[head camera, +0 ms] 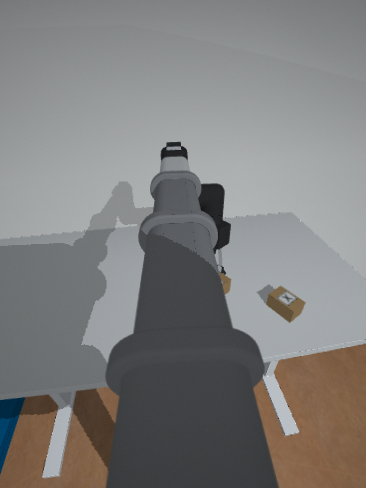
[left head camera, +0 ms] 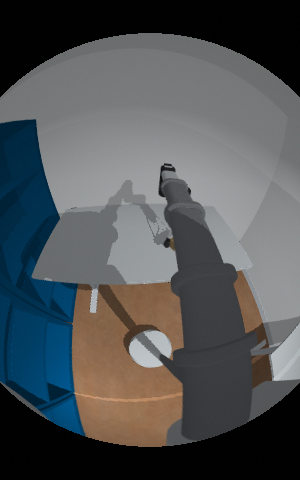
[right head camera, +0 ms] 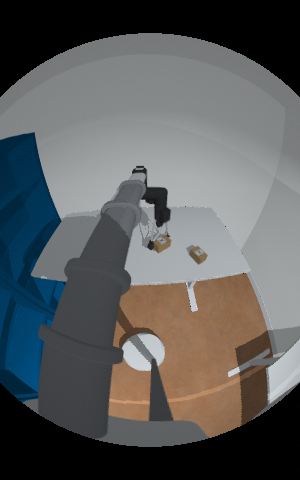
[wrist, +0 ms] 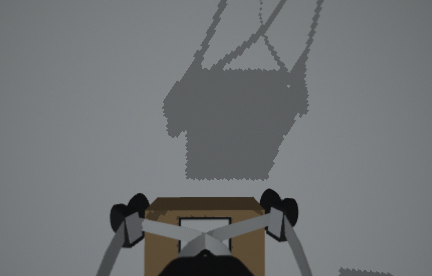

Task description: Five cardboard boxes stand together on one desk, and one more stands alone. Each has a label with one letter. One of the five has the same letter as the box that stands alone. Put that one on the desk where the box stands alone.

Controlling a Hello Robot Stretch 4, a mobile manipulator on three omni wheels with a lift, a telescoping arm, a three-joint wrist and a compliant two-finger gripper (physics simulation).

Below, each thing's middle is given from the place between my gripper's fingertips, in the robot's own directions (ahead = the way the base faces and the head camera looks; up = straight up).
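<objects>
Brown cardboard box (head camera: 287,305): my hand 4 cm past it, 4 cm above it, 24 cm to the left of it.
</objects>
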